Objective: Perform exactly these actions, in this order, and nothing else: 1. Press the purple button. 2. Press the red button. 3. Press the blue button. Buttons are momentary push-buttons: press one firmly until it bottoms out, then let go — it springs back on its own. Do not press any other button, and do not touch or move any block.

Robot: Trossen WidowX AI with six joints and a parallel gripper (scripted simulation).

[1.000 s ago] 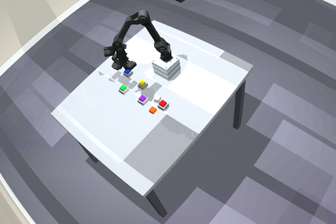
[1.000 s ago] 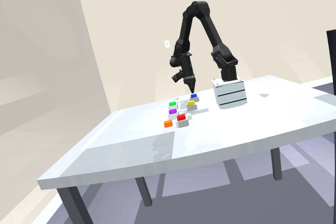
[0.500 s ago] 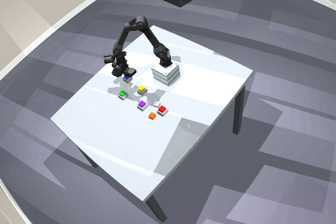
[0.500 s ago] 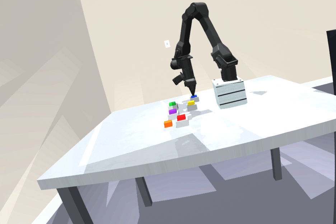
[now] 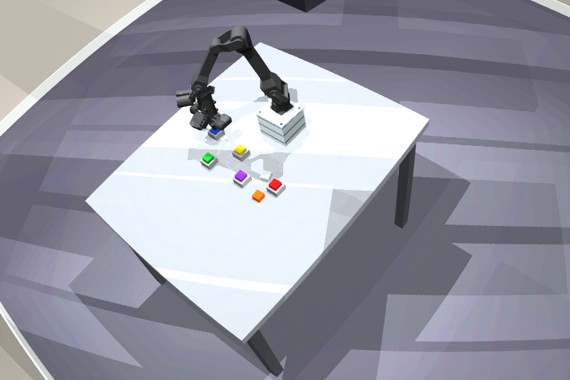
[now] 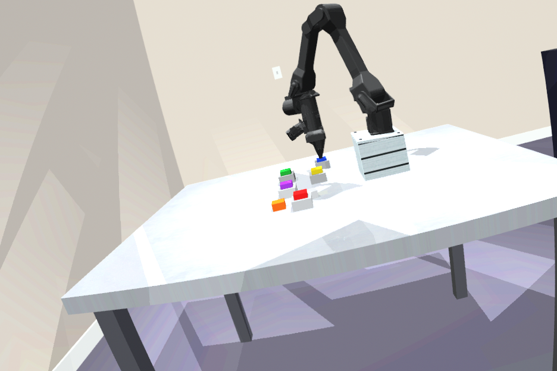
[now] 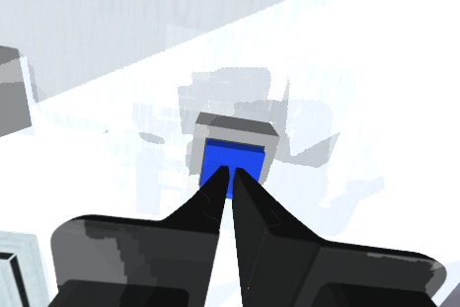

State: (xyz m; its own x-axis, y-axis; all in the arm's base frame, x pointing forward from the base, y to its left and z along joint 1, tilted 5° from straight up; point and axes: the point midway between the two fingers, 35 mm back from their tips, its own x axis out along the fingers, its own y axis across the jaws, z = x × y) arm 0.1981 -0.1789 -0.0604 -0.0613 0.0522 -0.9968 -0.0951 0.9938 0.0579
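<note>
Now: the blue button 10 mm below my gripper tip. The rest, counted from my gripper tip: yellow button 160 mm to the left; then green button 110 mm ahead, 90 mm to the left; then purple button 80 mm ahead, 250 mm to the left.
</note>
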